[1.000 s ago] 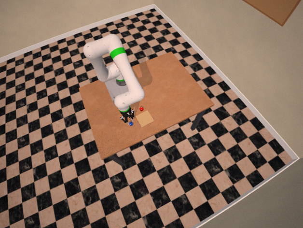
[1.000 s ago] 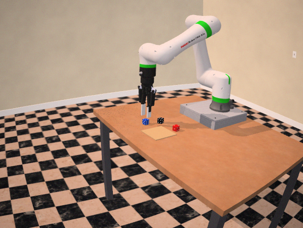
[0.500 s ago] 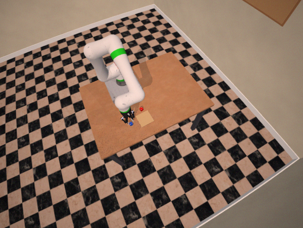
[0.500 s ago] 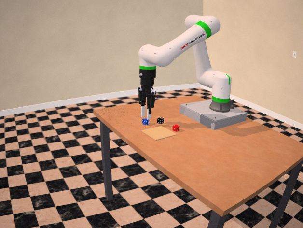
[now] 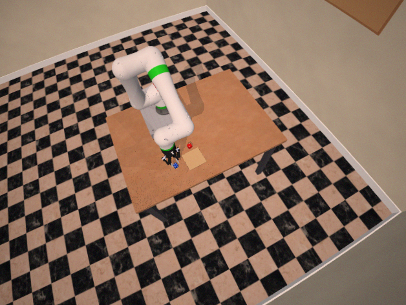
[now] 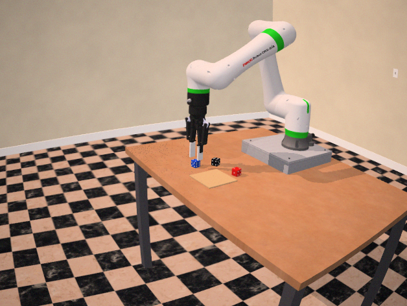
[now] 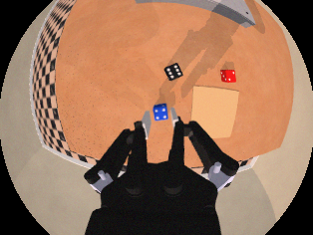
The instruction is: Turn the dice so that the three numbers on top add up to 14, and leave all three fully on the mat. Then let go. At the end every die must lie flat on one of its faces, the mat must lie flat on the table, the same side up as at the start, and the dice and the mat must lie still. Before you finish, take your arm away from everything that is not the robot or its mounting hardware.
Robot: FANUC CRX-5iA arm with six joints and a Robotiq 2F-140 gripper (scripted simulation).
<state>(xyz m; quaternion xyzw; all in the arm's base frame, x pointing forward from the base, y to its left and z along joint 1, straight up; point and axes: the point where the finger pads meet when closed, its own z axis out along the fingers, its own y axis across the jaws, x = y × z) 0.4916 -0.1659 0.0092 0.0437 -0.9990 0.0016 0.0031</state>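
The blue die is 60 mm below my hand. Also, from my hand: tan mat: 140 mm to the left, 70 mm below, 20 mm ahead; then black die: 90 mm behind, 60 mm below, 30 mm to the left; then red die: 170 mm to the left, 90 mm behind, 60 mm below.
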